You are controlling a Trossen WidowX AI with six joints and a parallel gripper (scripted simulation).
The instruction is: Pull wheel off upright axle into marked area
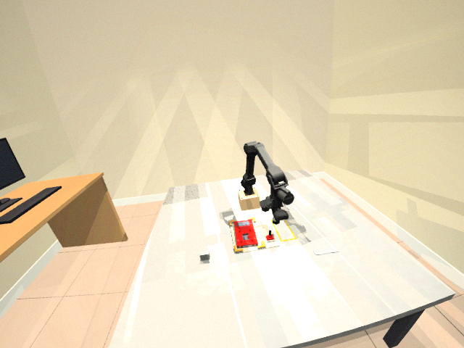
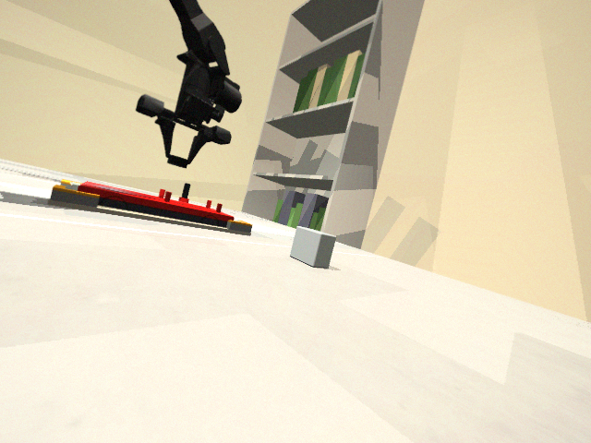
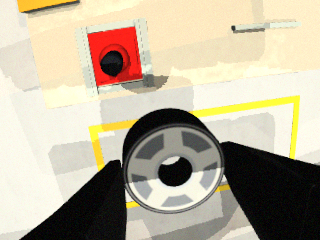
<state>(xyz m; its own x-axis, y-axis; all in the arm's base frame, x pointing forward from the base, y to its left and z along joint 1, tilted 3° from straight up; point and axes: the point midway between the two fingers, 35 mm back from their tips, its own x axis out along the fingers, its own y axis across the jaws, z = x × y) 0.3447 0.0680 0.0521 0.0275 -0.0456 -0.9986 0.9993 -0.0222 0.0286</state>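
My gripper tip is 20 mm short of the thin dark axle, 30 mm to the left of it and 70 mm above it. The rest, counted from my gripper tip: wheel right at my gripper tip.
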